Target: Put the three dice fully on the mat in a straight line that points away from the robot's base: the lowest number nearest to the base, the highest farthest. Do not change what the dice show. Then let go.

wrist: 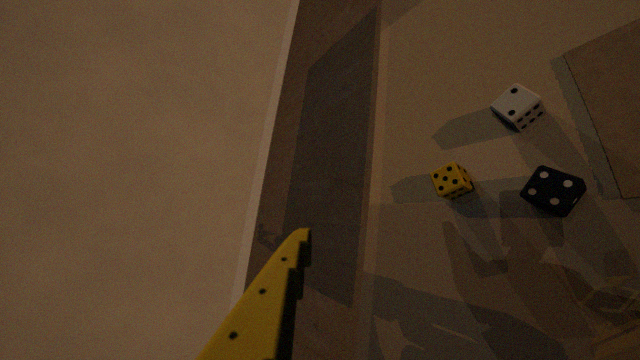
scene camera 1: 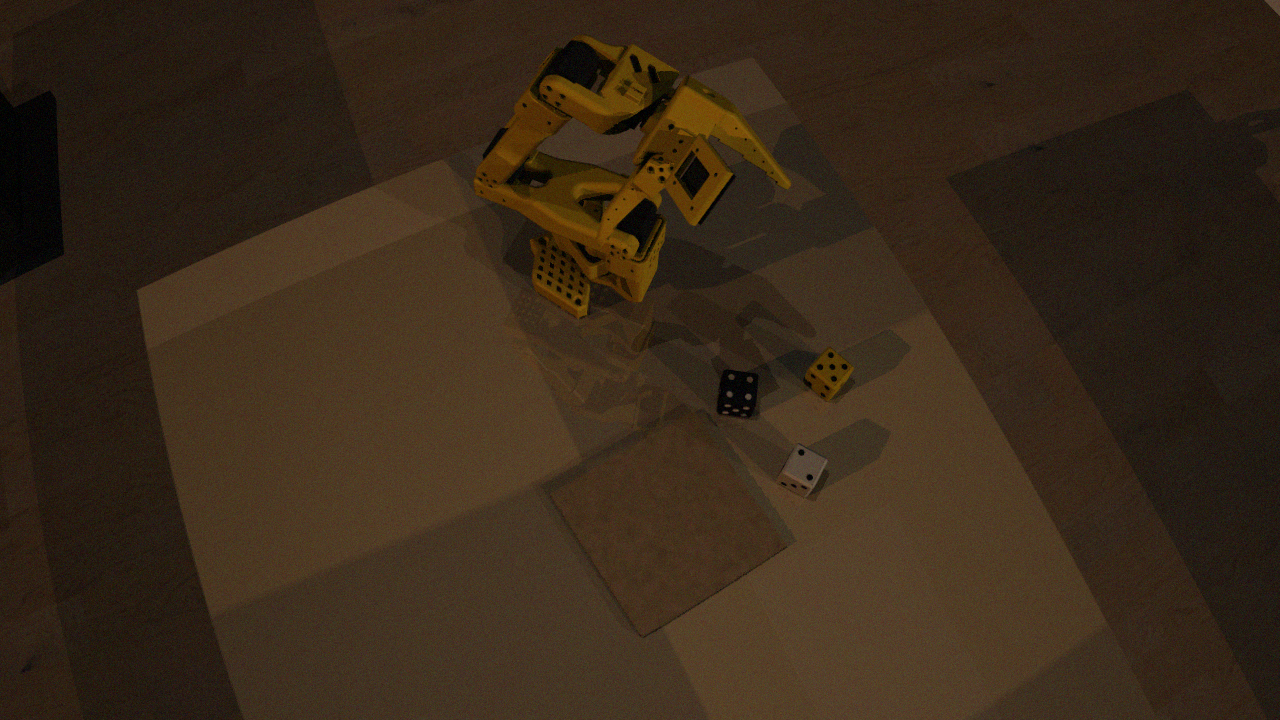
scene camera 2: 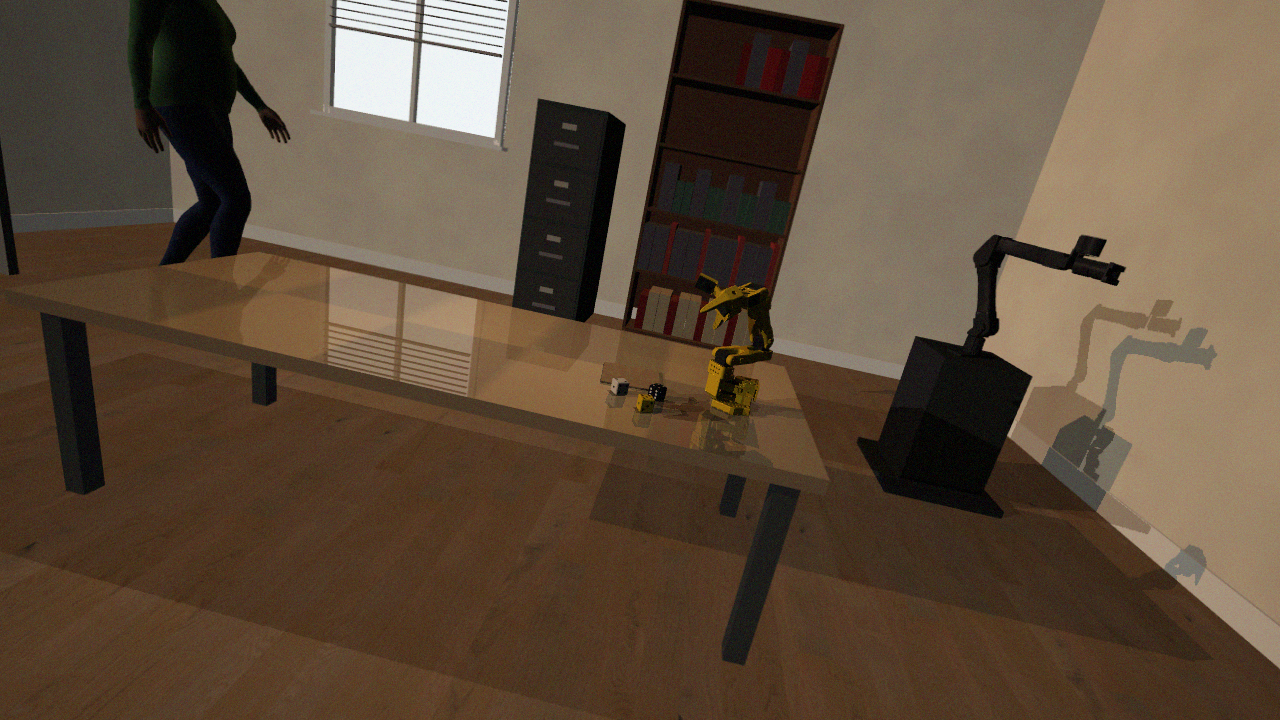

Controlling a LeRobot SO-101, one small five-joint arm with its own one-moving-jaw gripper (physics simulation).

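Frame: origin at the arm's base, x left, y back, z up, level; centimetres.
Where they show: hand, its tool point: [wrist: 310, 242] [scene camera 1: 781, 185] [scene camera 2: 701, 311]; arm's base, origin of its link: [scene camera 1: 599, 283] [scene camera 2: 722, 403].
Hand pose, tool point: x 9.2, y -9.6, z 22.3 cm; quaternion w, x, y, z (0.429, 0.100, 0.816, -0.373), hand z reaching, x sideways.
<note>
Things, the pixels of their centre, and the offset from my tool point. Level surfaces: height alone.
- white die, middle of its body: [scene camera 1: 801, 470] [wrist: 517, 108] [scene camera 2: 619, 386] dx -1.6, dy -14.0, dz -20.8 cm
- black die, middle of its body: [scene camera 1: 737, 393] [wrist: 552, 191] [scene camera 2: 657, 392] dx -3.4, dy -5.6, dz -20.8 cm
- yellow die, middle of its body: [scene camera 1: 828, 374] [wrist: 451, 181] [scene camera 2: 645, 403] dx +4.8, dy -7.4, dz -20.8 cm
- tan mat, middle of its body: [scene camera 1: 668, 521] [scene camera 2: 630, 376] dx -13.2, dy -12.9, dz -22.1 cm
- table, height of its surface: dz -22.2 cm
A white die [scene camera 1: 803, 465] [scene camera 2: 618, 386] [wrist: 517, 102] shows two on top and lies on the table, off the mat's right edge in scene camera 1. A black die [scene camera 1: 738, 392] [scene camera 2: 657, 391] [wrist: 554, 190] shows four and lies off the mat, close to its corner nearest the robot. A yellow die [scene camera 1: 830, 368] [scene camera 2: 645, 403] [wrist: 449, 180] shows five and lies farther right on the table. The tan mat [scene camera 1: 666, 528] [wrist: 610, 95] bears no die. My gripper [scene camera 1: 707, 207] [scene camera 2: 716, 304] [wrist: 304, 240] is raised well above the table, away from the dice, open and empty; one notched jaw shows in the wrist view.
The robot base [scene camera 1: 561, 277] [scene camera 2: 732, 394] stands on the table [scene camera 1: 358, 402] [scene camera 2: 268, 313]. The table's edge runs beyond the yellow die. A filing cabinet [scene camera 2: 559, 205], a bookcase [scene camera 2: 735, 94], a dark robot on a pedestal [scene camera 2: 953, 420] and a person [scene camera 2: 192, 71] are in the room.
</note>
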